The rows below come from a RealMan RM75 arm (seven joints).
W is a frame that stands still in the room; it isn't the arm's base.
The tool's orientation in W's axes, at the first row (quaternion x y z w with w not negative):
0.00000 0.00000 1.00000 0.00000
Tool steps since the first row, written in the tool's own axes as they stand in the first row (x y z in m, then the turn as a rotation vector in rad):
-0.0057 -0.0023 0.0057 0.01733 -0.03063 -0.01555
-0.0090 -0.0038 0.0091 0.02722 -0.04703 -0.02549
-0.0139 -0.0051 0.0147 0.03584 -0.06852 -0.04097
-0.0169 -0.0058 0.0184 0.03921 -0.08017 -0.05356
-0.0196 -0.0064 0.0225 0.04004 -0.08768 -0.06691
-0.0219 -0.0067 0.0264 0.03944 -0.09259 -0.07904
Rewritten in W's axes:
0.0057 0.0023 0.0057 -0.01733 0.03063 -0.01555
0.0090 0.0038 0.0091 -0.02722 0.04703 -0.02549
0.0139 0.0051 0.0147 -0.03584 0.06852 -0.04097
0.0169 0.0058 0.0184 -0.03921 0.08017 -0.05356
0.0196 0.0064 0.0225 -0.04004 0.08768 -0.06691
0.0219 0.0067 0.0264 -0.03944 0.09259 -0.07904

